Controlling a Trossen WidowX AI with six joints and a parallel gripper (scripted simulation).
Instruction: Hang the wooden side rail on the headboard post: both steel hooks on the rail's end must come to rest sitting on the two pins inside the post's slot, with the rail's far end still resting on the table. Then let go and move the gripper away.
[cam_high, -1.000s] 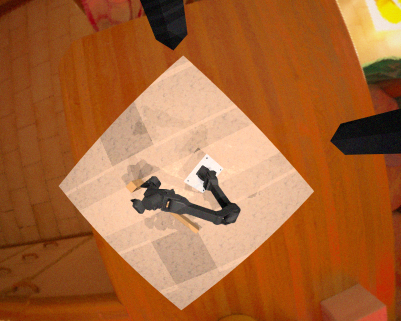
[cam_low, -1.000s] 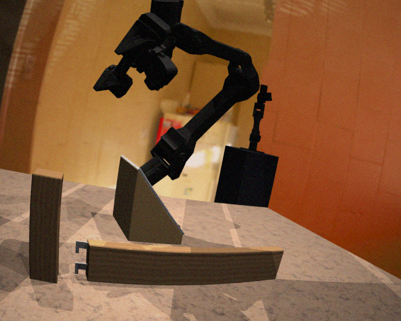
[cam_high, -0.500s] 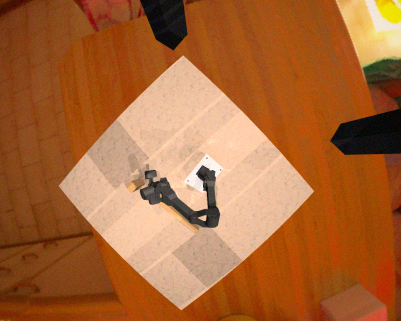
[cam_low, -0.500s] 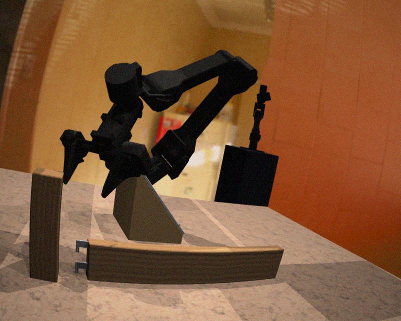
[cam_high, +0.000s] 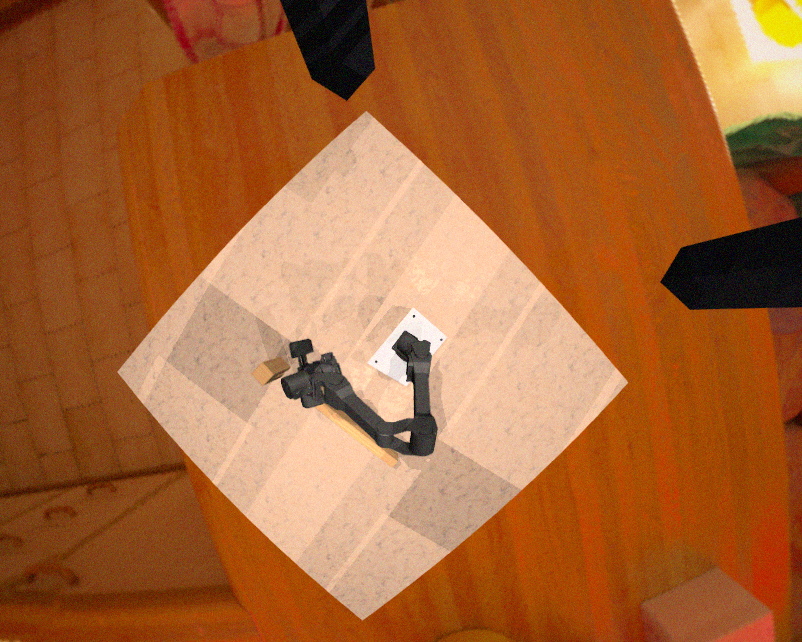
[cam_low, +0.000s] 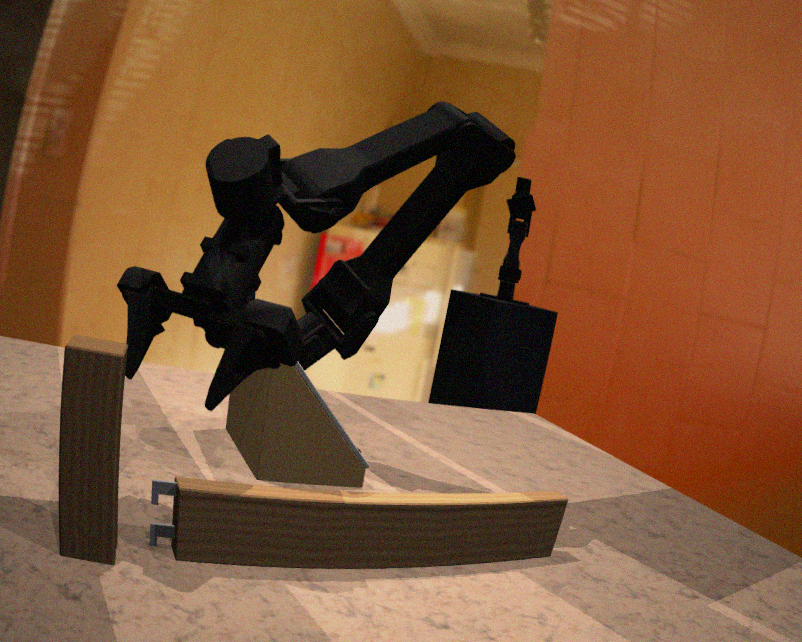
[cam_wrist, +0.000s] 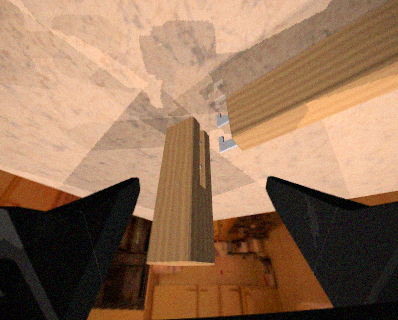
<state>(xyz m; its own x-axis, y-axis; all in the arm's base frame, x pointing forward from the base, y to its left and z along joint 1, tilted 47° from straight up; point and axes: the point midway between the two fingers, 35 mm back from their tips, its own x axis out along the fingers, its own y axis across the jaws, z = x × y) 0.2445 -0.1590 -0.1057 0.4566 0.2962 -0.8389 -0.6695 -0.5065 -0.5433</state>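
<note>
Right now my gripper tip is 60 mm short of the headboard post, 70 mm to the left of it and 50 mm above it.
</note>
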